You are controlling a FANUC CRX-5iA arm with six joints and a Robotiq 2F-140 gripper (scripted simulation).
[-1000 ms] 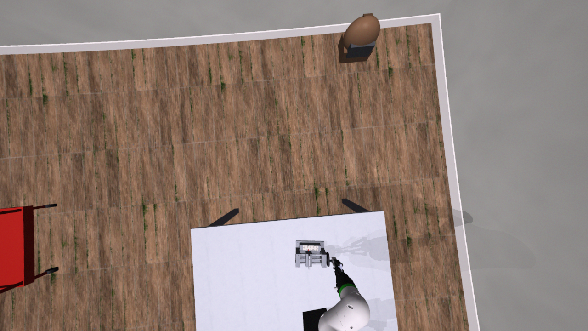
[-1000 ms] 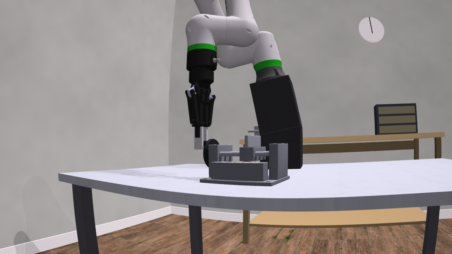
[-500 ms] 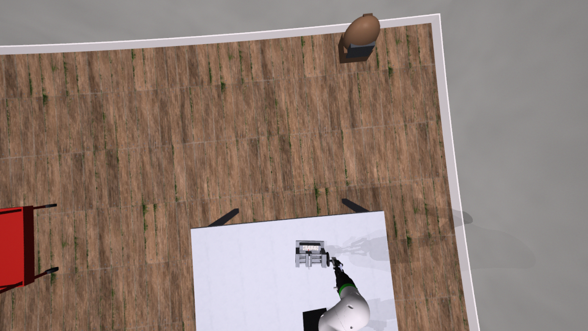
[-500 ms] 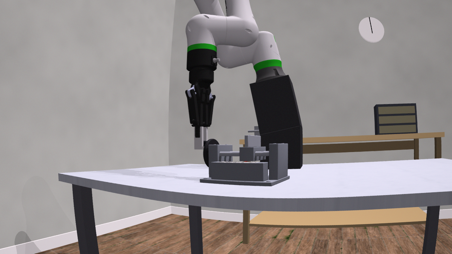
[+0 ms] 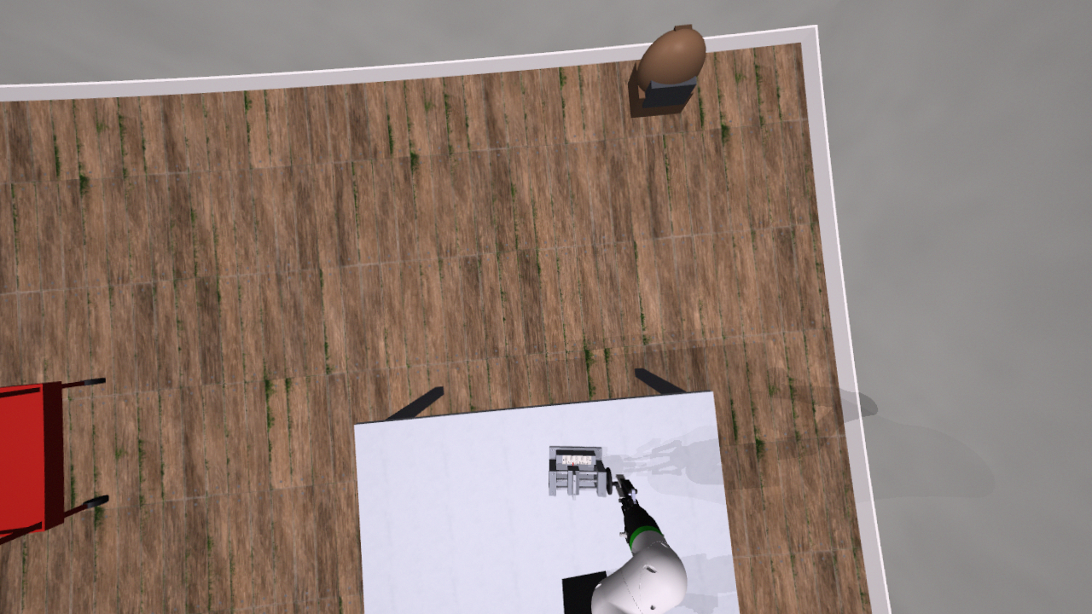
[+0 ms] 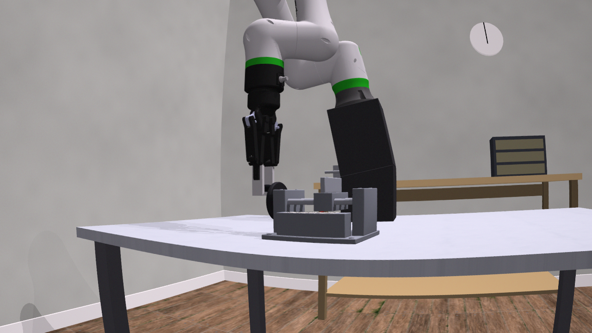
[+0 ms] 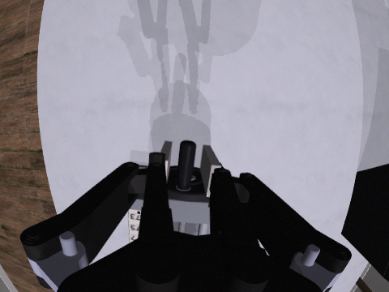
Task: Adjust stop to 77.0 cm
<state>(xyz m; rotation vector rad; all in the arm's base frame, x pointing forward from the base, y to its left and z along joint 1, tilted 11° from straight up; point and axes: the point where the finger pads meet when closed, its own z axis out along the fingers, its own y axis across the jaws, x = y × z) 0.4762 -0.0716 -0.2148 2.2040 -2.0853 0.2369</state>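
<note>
My hand is 20 mm above the crank handle. Also, from my hand: handwheel (20 mm to the left, 20 mm below); stop carriage (160 mm to the left, 30 mm below).
</note>
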